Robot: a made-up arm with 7 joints. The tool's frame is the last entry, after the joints. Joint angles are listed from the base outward.
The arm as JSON. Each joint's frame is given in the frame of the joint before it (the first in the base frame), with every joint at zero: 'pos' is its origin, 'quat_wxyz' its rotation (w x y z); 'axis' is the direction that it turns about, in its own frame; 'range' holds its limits. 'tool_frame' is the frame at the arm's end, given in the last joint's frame.
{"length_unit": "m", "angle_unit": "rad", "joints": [
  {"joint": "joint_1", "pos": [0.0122, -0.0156, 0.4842], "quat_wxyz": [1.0, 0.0, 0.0, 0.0], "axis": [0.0, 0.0, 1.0], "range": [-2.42, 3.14]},
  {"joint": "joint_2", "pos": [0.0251, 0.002, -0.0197], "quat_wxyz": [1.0, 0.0, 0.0, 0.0], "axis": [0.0, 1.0, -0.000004], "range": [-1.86, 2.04]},
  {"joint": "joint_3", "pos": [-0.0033, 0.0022, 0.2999], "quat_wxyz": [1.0, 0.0, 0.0, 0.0], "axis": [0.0, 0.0, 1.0], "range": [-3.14, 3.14]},
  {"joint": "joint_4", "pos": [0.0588, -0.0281, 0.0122], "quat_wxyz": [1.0, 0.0, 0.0, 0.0], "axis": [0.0, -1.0, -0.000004], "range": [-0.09, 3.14]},
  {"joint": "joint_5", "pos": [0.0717, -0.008, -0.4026], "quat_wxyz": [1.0, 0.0, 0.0, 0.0], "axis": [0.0, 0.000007, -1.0], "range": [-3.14, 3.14]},
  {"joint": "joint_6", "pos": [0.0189, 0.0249, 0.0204], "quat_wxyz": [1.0, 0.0, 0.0, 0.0], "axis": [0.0, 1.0, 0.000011], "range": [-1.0, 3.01]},
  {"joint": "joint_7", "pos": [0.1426, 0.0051, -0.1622], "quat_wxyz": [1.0, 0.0, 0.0, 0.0], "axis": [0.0, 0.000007, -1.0], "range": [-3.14, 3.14]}
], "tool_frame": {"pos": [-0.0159, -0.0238, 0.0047], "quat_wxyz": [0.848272, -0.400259, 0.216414, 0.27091]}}
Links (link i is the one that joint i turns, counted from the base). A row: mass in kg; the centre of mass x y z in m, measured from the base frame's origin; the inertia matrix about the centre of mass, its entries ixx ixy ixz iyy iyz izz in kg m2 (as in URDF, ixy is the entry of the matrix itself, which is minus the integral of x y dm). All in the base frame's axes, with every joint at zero. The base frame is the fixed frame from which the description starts. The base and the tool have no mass.
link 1: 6.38; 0.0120 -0.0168 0.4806; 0.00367 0 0 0.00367 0 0.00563
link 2: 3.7; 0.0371 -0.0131 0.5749; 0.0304 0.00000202 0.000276 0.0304 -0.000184 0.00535
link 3: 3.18; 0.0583 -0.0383 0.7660; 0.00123 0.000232 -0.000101 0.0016 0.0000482 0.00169
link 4: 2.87; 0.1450 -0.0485 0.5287; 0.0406 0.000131 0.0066 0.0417 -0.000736 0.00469
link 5: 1.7; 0.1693 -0.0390 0.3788; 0.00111 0 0 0.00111 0 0.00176
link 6: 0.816; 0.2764 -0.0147 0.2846; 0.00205 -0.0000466 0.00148 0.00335 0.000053 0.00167
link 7: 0.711; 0.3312 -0.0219 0.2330; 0.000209 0 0 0.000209 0 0.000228
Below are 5 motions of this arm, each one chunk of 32 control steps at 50 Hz.
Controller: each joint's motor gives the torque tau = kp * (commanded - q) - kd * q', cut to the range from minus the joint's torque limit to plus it. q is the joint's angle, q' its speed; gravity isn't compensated. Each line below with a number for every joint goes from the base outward.
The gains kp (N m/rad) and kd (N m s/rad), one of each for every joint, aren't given. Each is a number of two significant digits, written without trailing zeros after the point. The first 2 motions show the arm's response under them.
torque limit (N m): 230 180 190 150 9.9 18 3
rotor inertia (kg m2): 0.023 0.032 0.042 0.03 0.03 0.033 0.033
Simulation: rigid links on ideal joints. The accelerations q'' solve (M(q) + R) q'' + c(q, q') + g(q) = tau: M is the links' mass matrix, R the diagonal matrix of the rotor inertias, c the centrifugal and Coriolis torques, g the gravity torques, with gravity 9.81 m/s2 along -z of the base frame. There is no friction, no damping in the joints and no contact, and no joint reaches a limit. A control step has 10 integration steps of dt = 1/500 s. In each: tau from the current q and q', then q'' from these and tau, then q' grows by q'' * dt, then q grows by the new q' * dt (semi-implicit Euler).
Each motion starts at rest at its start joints. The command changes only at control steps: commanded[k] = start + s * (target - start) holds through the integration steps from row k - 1 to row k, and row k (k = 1, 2, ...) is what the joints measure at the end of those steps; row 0 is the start. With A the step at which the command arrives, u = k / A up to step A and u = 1 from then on. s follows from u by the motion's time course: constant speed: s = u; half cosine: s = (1 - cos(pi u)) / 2; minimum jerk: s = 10 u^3 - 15 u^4 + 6 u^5; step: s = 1 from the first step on.
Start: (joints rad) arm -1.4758 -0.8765 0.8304 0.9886 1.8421 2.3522 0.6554
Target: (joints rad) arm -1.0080 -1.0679 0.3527 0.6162 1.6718 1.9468 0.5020
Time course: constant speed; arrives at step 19
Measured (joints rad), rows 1 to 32:
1: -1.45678 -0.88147 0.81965 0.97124 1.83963 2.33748 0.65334
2: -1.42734 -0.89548 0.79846 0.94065 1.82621 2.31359 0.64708
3: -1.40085 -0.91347 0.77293 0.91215 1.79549 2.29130 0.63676
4: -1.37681 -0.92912 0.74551 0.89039 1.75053 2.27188 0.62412
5: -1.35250 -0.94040 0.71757 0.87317 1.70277 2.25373 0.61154
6: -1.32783 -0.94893 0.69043 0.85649 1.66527 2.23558 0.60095
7: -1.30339 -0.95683 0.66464 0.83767 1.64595 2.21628 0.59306
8: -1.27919 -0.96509 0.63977 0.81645 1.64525 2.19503 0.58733
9: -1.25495 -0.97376 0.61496 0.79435 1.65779 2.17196 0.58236
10: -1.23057 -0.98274 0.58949 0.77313 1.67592 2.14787 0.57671
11: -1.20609 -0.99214 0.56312 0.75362 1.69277 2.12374 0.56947
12: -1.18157 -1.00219 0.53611 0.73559 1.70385 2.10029 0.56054
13: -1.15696 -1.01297 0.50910 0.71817 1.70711 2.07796 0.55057
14: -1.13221 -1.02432 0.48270 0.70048 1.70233 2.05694 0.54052
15: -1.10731 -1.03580 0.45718 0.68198 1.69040 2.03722 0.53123
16: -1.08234 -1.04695 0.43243 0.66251 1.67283 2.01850 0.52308
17: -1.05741 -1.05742 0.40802 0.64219 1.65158 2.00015 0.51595
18: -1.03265 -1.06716 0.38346 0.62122 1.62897 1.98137 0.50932
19: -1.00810 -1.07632 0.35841 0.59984 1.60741 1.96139 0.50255
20: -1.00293 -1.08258 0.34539 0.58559 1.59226 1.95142 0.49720
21: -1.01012 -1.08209 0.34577 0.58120 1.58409 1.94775 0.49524
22: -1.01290 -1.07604 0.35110 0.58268 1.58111 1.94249 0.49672
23: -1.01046 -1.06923 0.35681 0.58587 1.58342 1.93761 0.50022
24: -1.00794 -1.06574 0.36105 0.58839 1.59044 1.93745 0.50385
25: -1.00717 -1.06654 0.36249 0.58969 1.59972 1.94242 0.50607
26: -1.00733 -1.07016 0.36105 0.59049 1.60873 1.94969 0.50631
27: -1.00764 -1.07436 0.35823 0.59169 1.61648 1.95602 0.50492
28: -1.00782 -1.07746 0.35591 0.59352 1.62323 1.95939 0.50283
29: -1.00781 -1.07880 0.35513 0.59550 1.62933 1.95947 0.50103
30: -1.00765 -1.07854 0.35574 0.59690 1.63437 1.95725 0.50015
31: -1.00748 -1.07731 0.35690 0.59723 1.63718 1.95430 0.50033
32: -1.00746 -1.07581 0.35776 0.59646 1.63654 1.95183 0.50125
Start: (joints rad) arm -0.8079 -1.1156 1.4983 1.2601 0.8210 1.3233 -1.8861
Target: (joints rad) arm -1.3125 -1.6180 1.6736 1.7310 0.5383 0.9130 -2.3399
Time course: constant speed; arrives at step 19
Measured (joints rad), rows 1 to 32:
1: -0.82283 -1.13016 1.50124 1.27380 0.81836 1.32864 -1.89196
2: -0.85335 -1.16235 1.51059 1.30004 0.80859 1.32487 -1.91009
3: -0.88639 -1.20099 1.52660 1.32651 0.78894 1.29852 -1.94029
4: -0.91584 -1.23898 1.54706 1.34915 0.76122 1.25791 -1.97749
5: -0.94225 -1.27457 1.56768 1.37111 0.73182 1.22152 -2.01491
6: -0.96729 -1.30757 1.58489 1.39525 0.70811 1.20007 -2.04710
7: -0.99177 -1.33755 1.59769 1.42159 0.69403 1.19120 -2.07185
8: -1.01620 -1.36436 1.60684 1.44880 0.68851 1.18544 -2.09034
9: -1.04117 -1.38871 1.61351 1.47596 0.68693 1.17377 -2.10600
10: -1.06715 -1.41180 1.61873 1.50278 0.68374 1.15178 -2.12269
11: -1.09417 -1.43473 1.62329 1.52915 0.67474 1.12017 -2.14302
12: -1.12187 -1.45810 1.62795 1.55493 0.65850 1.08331 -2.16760
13: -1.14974 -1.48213 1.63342 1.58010 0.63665 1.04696 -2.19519
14: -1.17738 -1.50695 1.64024 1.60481 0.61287 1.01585 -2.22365
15: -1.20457 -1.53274 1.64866 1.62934 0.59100 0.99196 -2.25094
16: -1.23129 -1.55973 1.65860 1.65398 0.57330 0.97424 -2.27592
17: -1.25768 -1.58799 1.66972 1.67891 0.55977 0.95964 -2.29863
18: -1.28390 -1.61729 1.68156 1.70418 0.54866 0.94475 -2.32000
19: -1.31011 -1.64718 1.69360 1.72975 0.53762 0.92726 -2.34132
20: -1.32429 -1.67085 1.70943 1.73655 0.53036 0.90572 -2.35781
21: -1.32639 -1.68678 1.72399 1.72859 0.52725 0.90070 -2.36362
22: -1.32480 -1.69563 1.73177 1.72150 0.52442 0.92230 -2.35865
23: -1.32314 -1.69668 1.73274 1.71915 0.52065 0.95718 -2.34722
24: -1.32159 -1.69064 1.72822 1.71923 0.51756 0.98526 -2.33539
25: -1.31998 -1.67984 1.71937 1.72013 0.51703 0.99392 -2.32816
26: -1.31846 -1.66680 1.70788 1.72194 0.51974 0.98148 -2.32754
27: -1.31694 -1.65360 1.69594 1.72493 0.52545 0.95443 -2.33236
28: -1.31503 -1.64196 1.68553 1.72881 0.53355 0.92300 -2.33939
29: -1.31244 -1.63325 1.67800 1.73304 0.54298 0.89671 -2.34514
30: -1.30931 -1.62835 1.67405 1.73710 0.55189 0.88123 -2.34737
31: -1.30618 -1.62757 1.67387 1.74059 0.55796 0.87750 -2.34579
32: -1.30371 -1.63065 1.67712 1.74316 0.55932 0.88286 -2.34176
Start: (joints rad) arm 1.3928 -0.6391 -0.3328 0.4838 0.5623 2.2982 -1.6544
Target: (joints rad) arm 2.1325 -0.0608 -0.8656 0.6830 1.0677 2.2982 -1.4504
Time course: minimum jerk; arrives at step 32
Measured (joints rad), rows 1 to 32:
1: 1.39333 -0.64023 -0.33433 0.47906 0.56104 2.29432 -1.65433
2: 1.39413 -0.64087 -0.33712 0.47007 0.55507 2.28751 -1.65399
3: 1.39697 -0.63847 -0.34116 0.46255 0.54202 2.28227 -1.65312
4: 1.40312 -0.63241 -0.34645 0.45944 0.52325 2.28042 -1.65143
5: 1.41315 -0.62336 -0.35337 0.46095 0.50361 2.28149 -1.64866
6: 1.42716 -0.61211 -0.36276 0.46581 0.48954 2.28402 -1.64467
7: 1.44505 -0.59879 -0.37541 0.47257 0.48679 2.28659 -1.63943
8: 1.46680 -0.58287 -0.39159 0.48025 0.49871 2.28840 -1.63298
9: 1.49247 -0.56366 -0.41102 0.48849 0.52557 2.28922 -1.62545
10: 1.52209 -0.54071 -0.43309 0.49731 0.56485 2.28922 -1.61696
11: 1.55549 -0.51412 -0.45721 0.50686 0.61215 2.28871 -1.60764
12: 1.59221 -0.48440 -0.48301 0.51726 0.66231 2.28788 -1.59756
13: 1.63155 -0.45234 -0.51031 0.52848 0.71050 2.28681 -1.58679
14: 1.67277 -0.41873 -0.53901 0.54030 0.75312 2.28547 -1.57537
15: 1.71512 -0.38420 -0.56886 0.55241 0.78825 2.28382 -1.56341
16: 1.75799 -0.34922 -0.59947 0.56441 0.81573 2.28187 -1.55106
17: 1.80083 -0.31417 -0.63025 0.57598 0.83688 2.27968 -1.53852
18: 1.84314 -0.27944 -0.66055 0.58690 0.85391 2.27736 -1.52606
19: 1.88439 -0.24548 -0.68976 0.59707 0.86927 2.27506 -1.51395
20: 1.92401 -0.21289 -0.71737 0.60653 0.88513 2.27294 -1.50247
21: 1.96139 -0.18229 -0.74301 0.61540 0.90292 2.27115 -1.49184
22: 1.99590 -0.15429 -0.76643 0.62377 0.92318 2.26979 -1.48226
23: 2.02700 -0.12939 -0.78749 0.63172 0.94559 2.26892 -1.47383
24: 2.05422 -0.10793 -0.80605 0.63922 0.96914 2.26848 -1.46664
25: 2.07726 -0.09009 -0.82204 0.64614 0.99235 2.26841 -1.46071
26: 2.09599 -0.07585 -0.83536 0.65228 1.01358 2.26858 -1.45602
27: 2.11047 -0.06508 -0.84599 0.65742 1.03129 2.26890 -1.45254
28: 2.12090 -0.05751 -0.85398 0.66138 1.04429 2.26933 -1.45017
29: 2.12770 -0.05280 -0.85951 0.66408 1.05184 2.26985 -1.44881
30: 2.13142 -0.05047 -0.86292 0.66556 1.05383 2.27049 -1.44829
31: 2.13282 -0.04998 -0.86471 0.66602 1.05079 2.27131 -1.44841
32: 2.13285 -0.05060 -0.86559 0.66578 1.04391 2.27236 -1.44892

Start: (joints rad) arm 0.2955 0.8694 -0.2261 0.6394 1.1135 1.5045 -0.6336
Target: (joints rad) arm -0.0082 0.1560 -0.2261 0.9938 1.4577 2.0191 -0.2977
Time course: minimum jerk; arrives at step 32
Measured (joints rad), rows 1 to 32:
1: 0.29512 0.87485 -0.22495 0.64207 1.11582 1.50274 -0.63367
2: 0.29470 0.88497 -0.22259 0.64558 1.12269 1.49649 -0.63372
3: 0.29414 0.89294 -0.22004 0.64621 1.13149 1.48705 -0.63329
4: 0.29246 0.89479 -0.21824 0.64396 1.13688 1.47946 -0.63160
5: 0.28872 0.88942 -0.21779 0.64146 1.13426 1.47914 -0.62786
6: 0.28251 0.87738 -0.21854 0.64166 1.12324 1.48854 -0.62153
7: 0.27415 0.85969 -0.21973 0.64631 1.10845 1.50632 -0.61249
8: 0.26433 0.83728 -0.22050 0.65561 1.09739 1.52883 -0.60103
9: 0.25359 0.81086 -0.22042 0.66874 1.09696 1.55233 -0.58768
10: 0.24203 0.78097 -0.21950 0.68461 1.11086 1.57462 -0.57295
11: 0.22942 0.74803 -0.21812 0.70239 1.13859 1.59560 -0.55723
12: 0.21550 0.71241 -0.21682 0.72160 1.17609 1.61653 -0.54069
13: 0.20017 0.67433 -0.21606 0.74194 1.21744 1.63896 -0.52330
14: 0.18350 0.63402 -0.21609 0.76317 1.25679 1.66384 -0.50500
15: 0.16575 0.59178 -0.21691 0.78496 1.29007 1.69131 -0.48575
16: 0.14732 0.54813 -0.21836 0.80691 1.31573 1.72092 -0.46571
17: 0.12866 0.50379 -0.22017 0.82858 1.33453 1.75194 -0.44523
18: 0.11021 0.45963 -0.22210 0.84958 1.34869 1.78362 -0.42478
19: 0.09236 0.41659 -0.22392 0.86961 1.36087 1.81523 -0.40493
20: 0.07544 0.37553 -0.22551 0.88843 1.37322 1.84607 -0.38617
21: 0.05970 0.33717 -0.22681 0.90590 1.38699 1.87546 -0.36889
22: 0.04533 0.30203 -0.22785 0.92190 1.40234 1.90278 -0.35335
23: 0.03247 0.27047 -0.22868 0.93636 1.41858 1.92754 -0.33966
24: 0.02121 0.24275 -0.22935 0.94916 1.43451 1.94941 -0.32785
25: 0.01163 0.21907 -0.22992 0.96019 1.44877 1.96820 -0.31793
26: 0.00376 0.19956 -0.23040 0.96930 1.46016 1.98381 -0.30988
27: -0.00238 0.18435 -0.23077 0.97637 1.46786 1.99621 -0.30370
28: -0.00682 0.17348 -0.23096 0.98132 1.47146 2.00533 -0.29935
29: -0.00963 0.16688 -0.23088 0.98415 1.47095 2.01114 -0.29674
30: -0.01096 0.16430 -0.23044 0.98493 1.46660 2.01364 -0.29566
31: -0.01107 0.16522 -0.22958 0.98387 1.45887 2.01303 -0.29580
32: -0.01033 0.16882 -0.22826 0.98130 1.44823 2.00981 -0.29670

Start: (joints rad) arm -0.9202 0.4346 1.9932 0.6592 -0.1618 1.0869 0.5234
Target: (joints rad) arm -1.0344 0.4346 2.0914 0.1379 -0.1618 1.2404 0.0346
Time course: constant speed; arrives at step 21
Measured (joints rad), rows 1 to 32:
1: -0.92458 0.43653 1.99580 0.64983 -0.16106 1.07904 0.51792
2: -0.93158 0.44001 1.99853 0.62718 -0.15883 1.06686 0.50059
3: -0.93835 0.44209 2.00020 0.59615 -0.15633 1.06328 0.47106
4: -0.94428 0.44128 2.00238 0.56161 -0.15665 1.07568 0.43408
5: -0.94915 0.43827 2.00645 0.52677 -0.16229 1.10258 0.39663
6: -0.95300 0.43485 2.01253 0.49326 -0.17296 1.13604 0.36465
7: -0.95654 0.43241 2.01952 0.46194 -0.18529 1.16668 0.34077
8: -0.96078 0.43143 2.02590 0.43342 -0.19478 1.18790 0.32384
9: -0.96634 0.43169 2.03074 0.40812 -0.19838 1.19753 0.31008
10: -0.97301 0.43275 2.03432 0.38596 -0.19576 1.19730 0.29509
11: -0.97992 0.43417 2.03773 0.36619 -0.18876 1.19109 0.27573
12: -0.98624 0.43557 2.04199 0.34752 -0.17991 1.18306 0.25117
13: -0.99162 0.43666 2.04737 0.32855 -0.17139 1.17659 0.22280
14: -0.99636 0.43731 2.05337 0.30809 -0.16460 1.17390 0.19328
15: -1.00105 0.43749 2.05920 0.28548 -0.16047 1.17610 0.16526
16: -1.00613 0.43730 2.06431 0.26069 -0.15963 1.18327 0.14035
17: -1.01170 0.43687 2.06873 0.23417 -0.16230 1.19457 0.11866
18: -1.01748 0.43633 2.07289 0.20668 -0.16800 1.20844 0.09901
19: -1.02315 0.43582 2.07727 0.17907 -0.17530 1.22298 0.07964
20: -1.02859 0.43543 2.08201 0.15205 -0.18214 1.23636 0.05896
21: -1.03394 0.43524 2.08693 0.12610 -0.18659 1.24726 0.03621
22: -1.03459 0.43470 2.08645 0.10639 -0.18873 1.25938 0.01683
23: -1.03440 0.43362 2.08605 0.09709 -0.18968 1.27380 0.00801
24: -1.03428 0.43280 2.08642 0.09787 -0.19025 1.28470 0.01147
25: -1.03425 0.43292 2.08693 0.10549 -0.19035 1.28526 0.02368
26: -1.03432 0.43407 2.08738 0.11591 -0.18898 1.27283 0.03815
27: -1.03443 0.43579 2.08775 0.12585 -0.18483 1.25078 0.04857
28: -1.03450 0.43746 2.08802 0.13339 -0.17736 1.22657 0.05136
29: -1.03452 0.43861 2.08821 0.13784 -0.16763 1.20799 0.04664
30: -1.03449 0.43907 2.08828 0.13926 -0.15829 1.19986 0.03761
31: -1.03443 0.43888 2.08824 0.13801 -0.15259 1.20269 0.02868
32: -1.03435 0.43822 2.08811 0.13471 -0.15282 1.21350 0.02347

